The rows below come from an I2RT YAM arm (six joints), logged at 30 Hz.
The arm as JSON. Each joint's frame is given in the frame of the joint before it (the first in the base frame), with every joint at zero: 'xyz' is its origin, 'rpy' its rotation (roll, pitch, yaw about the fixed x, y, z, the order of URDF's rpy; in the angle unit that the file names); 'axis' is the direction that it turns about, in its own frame. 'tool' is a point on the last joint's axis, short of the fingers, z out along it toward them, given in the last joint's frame.
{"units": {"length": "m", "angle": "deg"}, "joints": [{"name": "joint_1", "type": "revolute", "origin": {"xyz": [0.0, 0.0, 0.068], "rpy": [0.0, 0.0, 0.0]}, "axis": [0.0, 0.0, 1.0]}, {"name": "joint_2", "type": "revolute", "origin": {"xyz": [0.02, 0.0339, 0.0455], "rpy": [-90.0, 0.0, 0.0]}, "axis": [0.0, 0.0, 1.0]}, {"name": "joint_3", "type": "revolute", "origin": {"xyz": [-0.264, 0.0, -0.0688], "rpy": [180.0, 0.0, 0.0]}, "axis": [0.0, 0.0, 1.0]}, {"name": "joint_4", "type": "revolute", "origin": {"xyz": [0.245, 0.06, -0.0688], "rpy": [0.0, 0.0, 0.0]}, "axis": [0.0, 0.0, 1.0]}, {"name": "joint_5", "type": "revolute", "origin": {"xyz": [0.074, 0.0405, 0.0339], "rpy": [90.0, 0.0, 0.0]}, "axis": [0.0, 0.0, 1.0]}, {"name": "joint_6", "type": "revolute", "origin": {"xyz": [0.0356, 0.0, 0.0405], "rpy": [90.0, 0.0, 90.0]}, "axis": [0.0, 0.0, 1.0]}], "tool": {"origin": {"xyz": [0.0, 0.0, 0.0], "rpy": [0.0, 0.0, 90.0]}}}
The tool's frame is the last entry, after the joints.
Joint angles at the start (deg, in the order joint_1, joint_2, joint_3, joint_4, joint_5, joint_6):
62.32 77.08 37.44 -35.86 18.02 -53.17
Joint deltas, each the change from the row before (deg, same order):
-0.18 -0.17 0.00 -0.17 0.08 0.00
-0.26 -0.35 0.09 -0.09 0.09 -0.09
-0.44 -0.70 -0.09 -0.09 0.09 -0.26
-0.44 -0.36 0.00 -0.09 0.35 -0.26
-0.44 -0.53 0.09 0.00 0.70 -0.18
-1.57 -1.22 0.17 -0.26 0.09 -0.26
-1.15 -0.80 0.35 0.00 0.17 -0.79
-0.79 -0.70 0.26 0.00 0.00 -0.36
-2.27 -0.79 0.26 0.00 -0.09 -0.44
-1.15 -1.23 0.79 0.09 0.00 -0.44
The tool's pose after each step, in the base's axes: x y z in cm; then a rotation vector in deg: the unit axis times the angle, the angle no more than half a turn. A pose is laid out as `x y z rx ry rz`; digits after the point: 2 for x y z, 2 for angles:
11.00 18.45 15.68 -135.52 89.72 -24.19
11.08 18.38 15.84 -135.07 89.82 -24.30
11.18 18.20 16.03 -134.48 89.91 -24.45
11.31 18.06 16.15 -134.05 90.08 -25.03
11.48 17.94 16.39 -133.10 90.23 -26.01
11.92 17.53 16.86 -131.17 91.48 -26.31
12.30 17.32 17.30 -129.96 91.64 -26.79
12.54 17.15 17.65 -128.84 91.86 -26.90
13.20 16.64 18.04 -126.69 93.70 -27.32
13.60 16.46 18.85 -124.31 93.78 -27.45

